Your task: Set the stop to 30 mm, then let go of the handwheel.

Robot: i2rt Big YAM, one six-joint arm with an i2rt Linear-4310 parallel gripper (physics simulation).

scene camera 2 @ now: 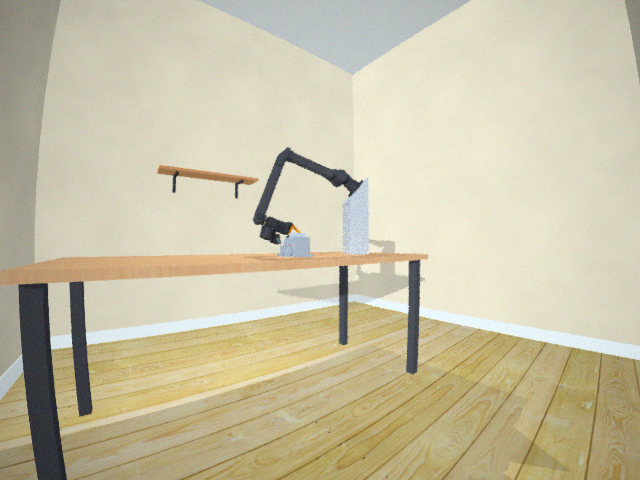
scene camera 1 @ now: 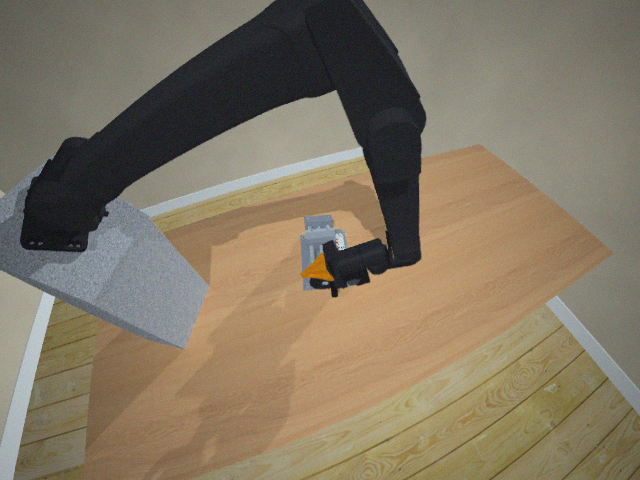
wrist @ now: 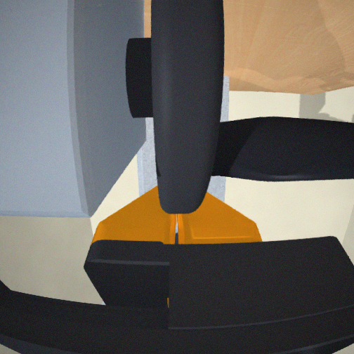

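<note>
The grey stop device stands on the table, with rods and a grey block at its far end. A white scale with a small red mark shows on its side; its reading is too small to tell. The black handwheel is at the near end, edge-on in the wrist view, with its handle pointing right. My gripper is shut and empty. Its orange fingers are close to the handwheel's rim, which partly hides their tips in the wrist view; contact cannot be told.
The speckled grey pedestal carries the arm at one end of the wooden table. A wooden wall shelf hangs behind the table. The arm arches over the table and partly covers the device in scene camera 1.
</note>
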